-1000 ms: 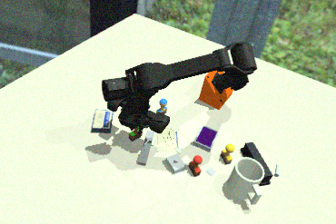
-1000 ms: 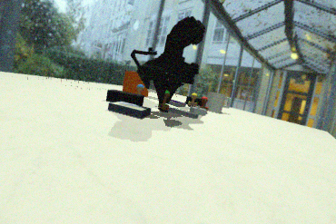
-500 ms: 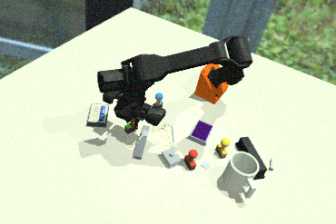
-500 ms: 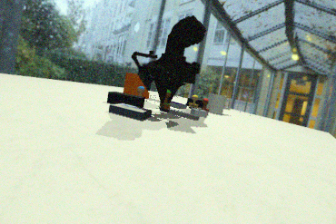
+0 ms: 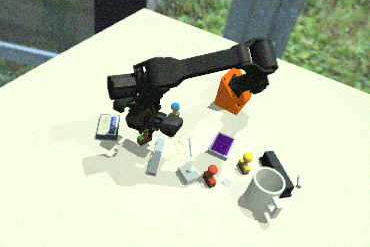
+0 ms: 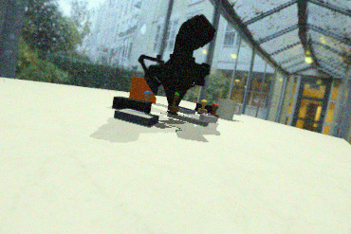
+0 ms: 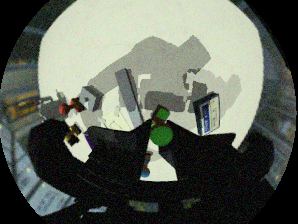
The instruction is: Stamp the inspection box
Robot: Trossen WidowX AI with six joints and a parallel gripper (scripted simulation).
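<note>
Right now the purple ink pad is 110 mm behind my gripper tip, 200 mm to the left of it and 40 mm below it. Also, from my gripper tip: green-knobbed stamp (right at my gripper tip); then grey bar (20 mm ahead, 50 mm to the left, 30 mm below); then card (50 mm behind, 100 mm to the left, 40 mm below).
</note>
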